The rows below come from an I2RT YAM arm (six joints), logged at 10 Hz.
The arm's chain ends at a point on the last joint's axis. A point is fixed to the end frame.
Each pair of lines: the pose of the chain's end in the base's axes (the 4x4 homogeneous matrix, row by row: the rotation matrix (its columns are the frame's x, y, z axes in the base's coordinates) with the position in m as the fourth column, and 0 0 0 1 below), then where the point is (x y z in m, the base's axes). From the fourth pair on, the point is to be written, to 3 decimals.
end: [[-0.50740 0.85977 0.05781 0.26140], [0.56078 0.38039 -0.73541 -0.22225], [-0.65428 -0.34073 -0.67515 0.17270], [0 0 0 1]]
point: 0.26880 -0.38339 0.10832
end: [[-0.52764 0.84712 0.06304 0.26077], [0.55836 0.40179 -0.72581 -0.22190], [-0.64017 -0.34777 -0.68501 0.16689], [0 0 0 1]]
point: 0.27049 -0.38207 0.10041
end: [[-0.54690 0.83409 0.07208 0.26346], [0.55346 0.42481 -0.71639 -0.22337], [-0.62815 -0.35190 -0.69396 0.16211], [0 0 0 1]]
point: 0.27608 -0.38251 0.09369
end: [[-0.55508 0.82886 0.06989 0.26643], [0.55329 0.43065 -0.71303 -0.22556], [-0.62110 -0.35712 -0.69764 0.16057], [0 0 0 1]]
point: 0.279 -0.384 0.091
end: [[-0.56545 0.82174 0.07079 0.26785], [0.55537 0.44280 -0.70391 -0.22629], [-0.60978 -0.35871 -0.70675 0.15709], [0 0 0 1]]
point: 0.282 -0.384 0.086
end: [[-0.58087 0.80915 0.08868 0.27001], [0.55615 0.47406 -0.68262 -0.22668], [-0.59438 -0.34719 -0.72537 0.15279], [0 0 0 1]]
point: 0.288 -0.382 0.077
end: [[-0.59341 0.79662 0.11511 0.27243], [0.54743 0.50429 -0.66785 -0.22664], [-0.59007 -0.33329 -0.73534 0.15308], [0 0 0 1]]
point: 0.296 -0.380 0.075
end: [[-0.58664 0.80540 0.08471 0.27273], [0.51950 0.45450 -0.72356 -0.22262], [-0.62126 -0.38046 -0.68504 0.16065], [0 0 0 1]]
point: 0.290 -0.382 0.094
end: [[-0.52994 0.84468 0.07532 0.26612], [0.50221 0.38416 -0.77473 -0.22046], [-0.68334 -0.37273 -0.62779 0.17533], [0 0 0 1]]
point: 0.278 -0.385 0.121
